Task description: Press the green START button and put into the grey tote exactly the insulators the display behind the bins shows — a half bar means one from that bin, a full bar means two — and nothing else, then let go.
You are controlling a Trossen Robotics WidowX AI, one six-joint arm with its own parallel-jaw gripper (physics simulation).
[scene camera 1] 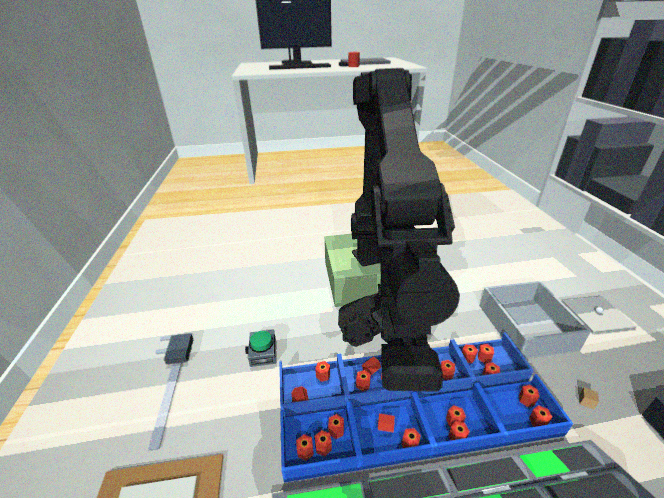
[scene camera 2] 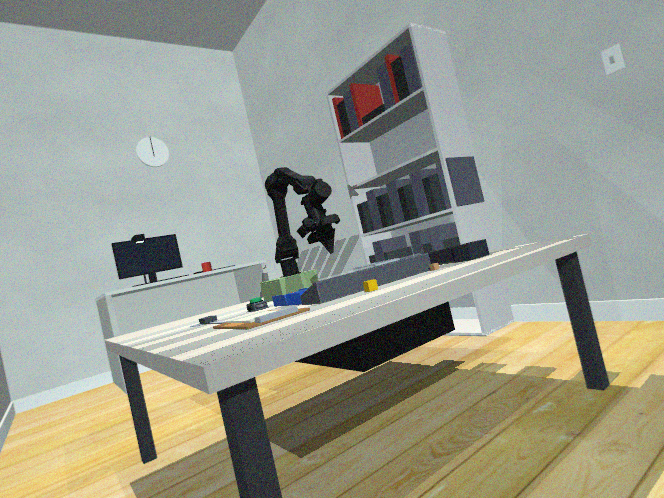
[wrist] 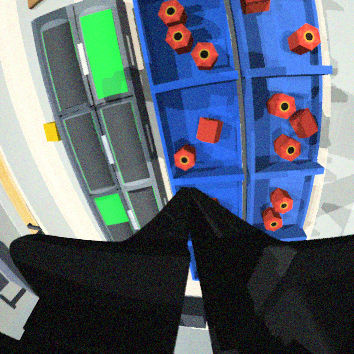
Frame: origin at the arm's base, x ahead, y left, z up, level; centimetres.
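Seen in the pictures: gripper, fingertip midpoint: (scene camera 2: 331,253) (wrist: 187,194); arm's base, link origin: (scene camera 1: 369,255) (scene camera 2: 291,275).
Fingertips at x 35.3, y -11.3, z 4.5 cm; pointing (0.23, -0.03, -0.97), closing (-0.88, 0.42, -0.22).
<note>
Offsets run from my fingertips to a thing's top centre. "*": to the spot under its first point.
My gripper (scene camera 2: 330,249) (wrist: 187,194) is shut and empty, raised above the blue bins {dx -2.6, dy -11.9, dz -9.5 cm} (scene camera 1: 316,471) (scene camera 2: 290,298) (wrist: 200,82); my arm hides its fingertips in scene camera 1. Red insulators {dx -3.5, dy -8.7, dz -9.9 cm} (scene camera 1: 335,425) (wrist: 204,55) lie in the bins; the second front-row bin from the left holds two. The green START button {dx -23.6, dy -16.6, dz -8.8 cm} (scene camera 1: 261,340) (scene camera 2: 256,300) stands left of the bins. The grey tote {dx -10.8, dy +36.1, dz -7.5 cm} (scene camera 1: 560,343) stands at the bins' right; no insulator shows in it. The display (scene camera 1: 449,485) (scene camera 2: 348,284) (wrist: 93,106) shows a full green bar {dx +6.4, dy -13.8, dz -8.2 cm} (wrist: 104,56) and green half bars (scene camera 1: 544,463) (wrist: 111,209).
A green block (scene camera 1: 353,286) (scene camera 2: 289,281) stands at my arm's base. A caliper {dx -22.5, dy -34.8, dz -10.9 cm} (scene camera 1: 165,407) and a brown frame {* dx -3.7, dy -27.6, dz -12.3 cm} (scene camera 1: 211,474) lie left. A grey lid {dx -8.1, dy +52.7, dz -12.1 cm} (scene camera 1: 616,321) lies beside the tote. A wooden cube (scene camera 1: 588,397) (scene camera 2: 434,266) is right; a yellow cube {dx +20.3, dy -9.7, dz -10.1 cm} (scene camera 2: 370,285) (wrist: 51,131) is by the display.
</note>
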